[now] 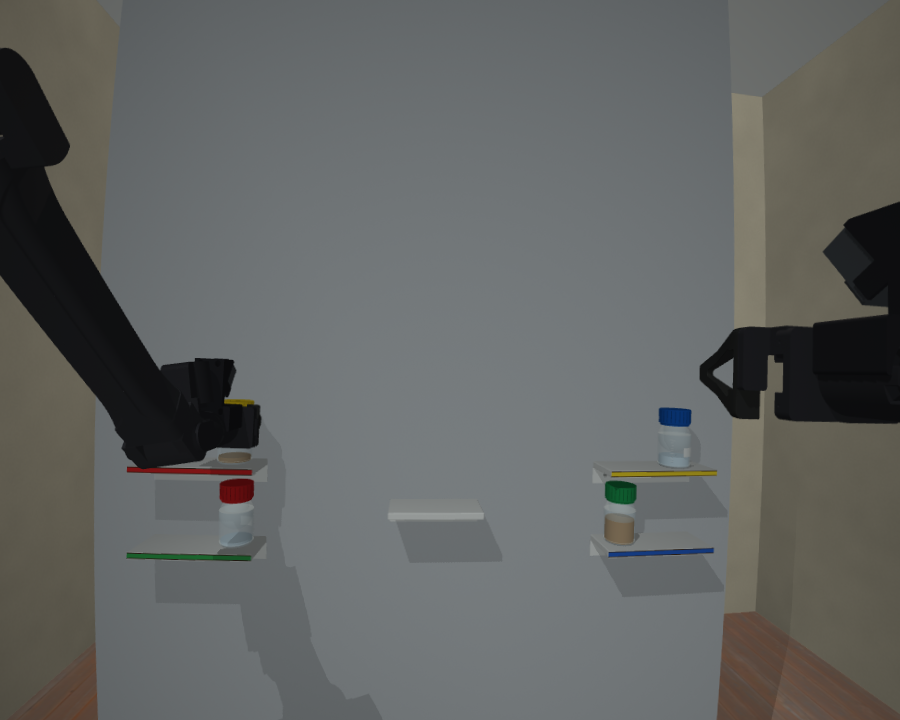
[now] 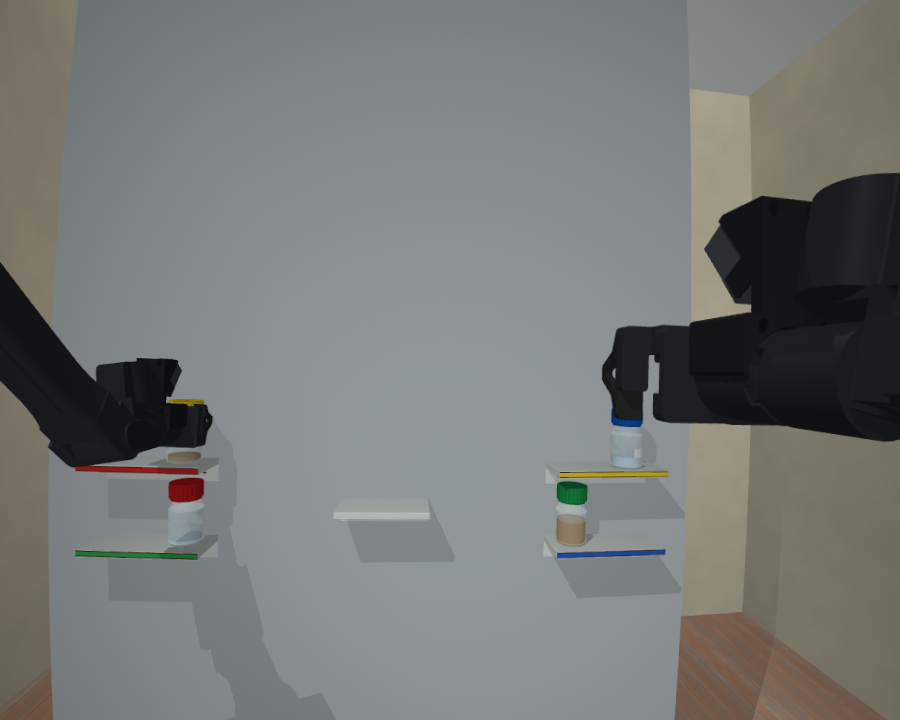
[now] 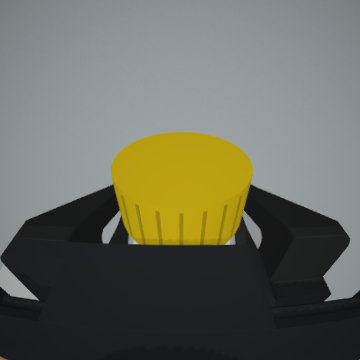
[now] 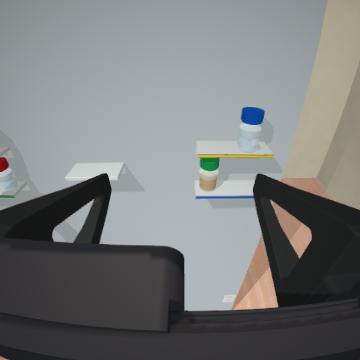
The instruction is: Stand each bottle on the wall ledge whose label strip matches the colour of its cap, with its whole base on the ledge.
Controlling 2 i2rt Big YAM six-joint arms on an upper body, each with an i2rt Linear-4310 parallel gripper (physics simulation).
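Places are measured from the left arm's base along level axes (x ahead, y left, z up), in centimetres.
Pixels of known places: left gripper, fingertip midpoint: (image 1: 244, 419) (image 2: 195, 419); right gripper, fingertip midpoint: (image 1: 748, 374) (image 2: 654, 374) (image 4: 181, 181).
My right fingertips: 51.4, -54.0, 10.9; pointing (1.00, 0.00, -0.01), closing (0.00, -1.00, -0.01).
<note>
Behind a point stands the place of what it marks, as x, y, z.
The yellow-capped bottle (image 1: 239, 402) {88.8, 5.1, 4.1} (image 2: 185, 401) {89.1, 5.5, 4.2} (image 3: 181, 170) {90.3, 6.4, 4.2} stands on the red-strip ledge (image 1: 187, 471) {86.7, 12.4, -7.0} (image 2: 135, 469) {86.8, 12.3, -6.9}. My left gripper (image 1: 251, 425) {94.7, 6.5, 0.5} (image 2: 202, 424) {94.7, 6.5, 0.5} (image 3: 181, 180) {94.7, 6.5, 0.5} is shut on it just under the cap, hiding much of its body. The red-capped bottle (image 1: 236, 518) {88.7, 5.2, -15.1} (image 2: 186, 518) {88.8, 5.0, -15.4} stands on the green-strip ledge (image 1: 187, 556) {86.7, 12.3, -20.8} (image 2: 135, 554) {86.7, 12.2, -20.8}. The blue-capped bottle (image 1: 674, 442) {87.6, -69.9, -1.6} (image 2: 626, 446) {87.5, -70.1, -2.2} (image 4: 250, 135) {87.2, -70.9, -1.5} stands on the yellow-strip ledge (image 1: 664, 473) {86.7, -67.6, -6.9} (image 4: 235, 156) {86.7, -67.8, -7.2}. The green-capped bottle (image 1: 620, 518) {88.4, -60.6, -15.2} (image 2: 571, 521) {88.3, -60.8, -15.6} (image 4: 208, 177) {88.2, -61.5, -14.9} stands on the blue-strip ledge (image 1: 660, 552) {86.7, -67.5, -20.9} (image 4: 225, 197) {86.7, -66.8, -21.1}. My right gripper (image 1: 705, 375) (image 2: 609, 371) (image 4: 181, 181) {51.4, -54.0, 10.9} is open and empty.
A plain white ledge (image 1: 435, 510) {88.2, -27.7, -13.4} (image 2: 382, 510) {88.0, -27.8, -13.4} (image 4: 95, 171) {89.4, -28.6, -13.3} without a coloured strip sticks out of the grey wall (image 1: 420, 262) {94.7, -24.2, 29.8} between the two ledge pairs. In each pair one ledge sits above the other.
</note>
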